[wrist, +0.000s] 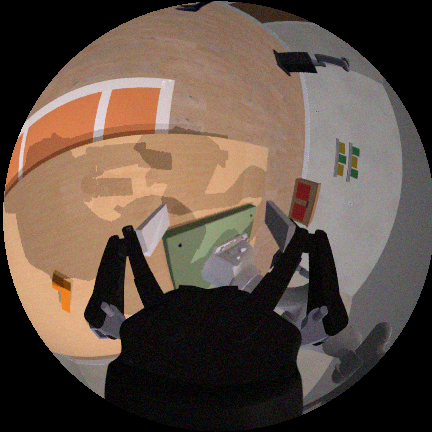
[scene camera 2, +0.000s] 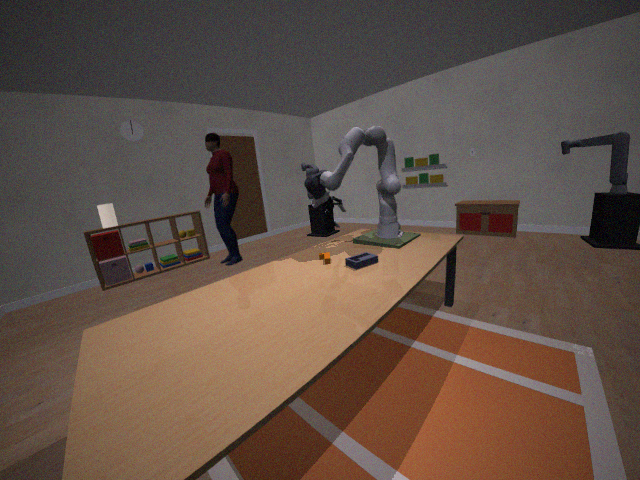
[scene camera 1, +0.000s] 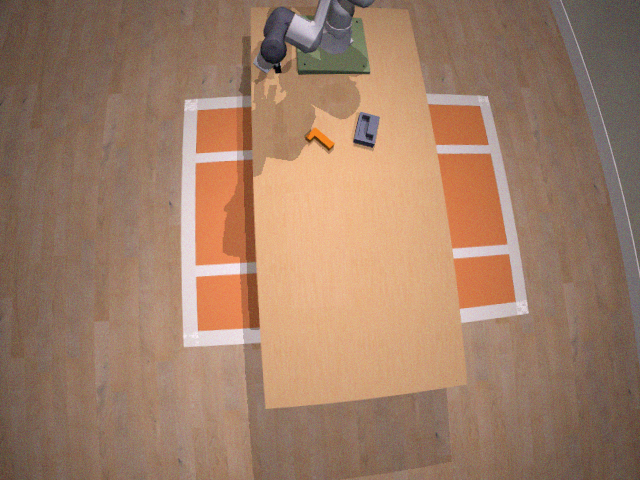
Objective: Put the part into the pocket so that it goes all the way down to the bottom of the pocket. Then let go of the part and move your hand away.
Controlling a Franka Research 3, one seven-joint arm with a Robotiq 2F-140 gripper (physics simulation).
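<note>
The orange L-shaped part [scene camera 1: 323, 140] [scene camera 2: 326, 258] [wrist: 66, 301] lies on the table. The blue-grey block [scene camera 1: 360, 134] [scene camera 2: 363, 262] with the pocket, a dark angular recess in its top, stands to the right of the part in scene camera 1, with a gap of table between them. The block does not show in the wrist view. My gripper [scene camera 1: 277, 67] [scene camera 2: 338, 203] [wrist: 215, 212] is open with its pads wide apart and nothing between them. It is raised above the table near the robot base, well away from the part and the block, and tilted.
The green base plate [scene camera 1: 333, 65] [scene camera 2: 368, 240] [wrist: 181, 270] carries the arm beside the gripper. The table's left edge in scene camera 1 runs close to the hand. A person [scene camera 2: 221, 180] stands on the floor beyond the table, near a low shelf.
</note>
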